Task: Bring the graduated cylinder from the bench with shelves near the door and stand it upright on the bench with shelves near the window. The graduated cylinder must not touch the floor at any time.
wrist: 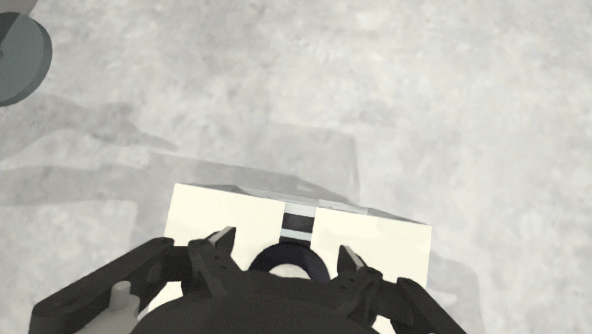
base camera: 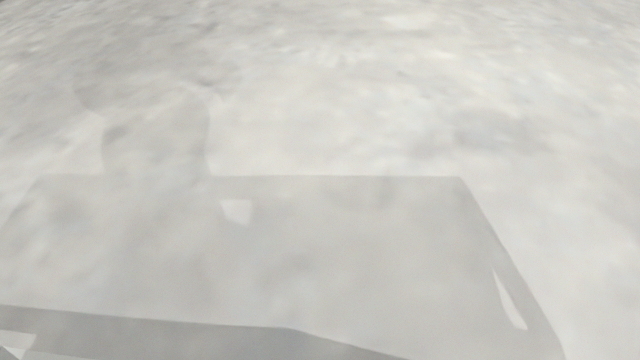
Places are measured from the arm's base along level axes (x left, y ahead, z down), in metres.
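Where they show: gripper, fingertip midpoint: [wrist: 286, 247].
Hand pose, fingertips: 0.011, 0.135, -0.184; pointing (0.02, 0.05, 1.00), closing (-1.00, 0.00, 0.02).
After its pixels a point has its place, as x, y, z.
My gripper [wrist: 286, 247] {0.011, 0.135, -0.185} is open, with its two black fingertips wide apart in the wrist view. No object is held between them. Behind the fingers, below in the wrist view, are the white top panels [wrist: 370, 237] of what looks like my own base, with a black ring [wrist: 260, 254] partly hidden by the gripper. The graduated cylinder and both benches do not show in either view. The gripper does not show in the base camera view.
Pale mottled floor [base camera: 350, 110] {-0.034, 0.581, 0.397} [wrist: 400, 100] {-0.355, 0.605, 0.397} fills much of both views, with shadows of the robot on it. A round grey-green disc [wrist: 22, 60] {1.328, 0.533, 0.367}, perhaps a stool seat, stands at the upper left of the wrist view, cut off by the edge.
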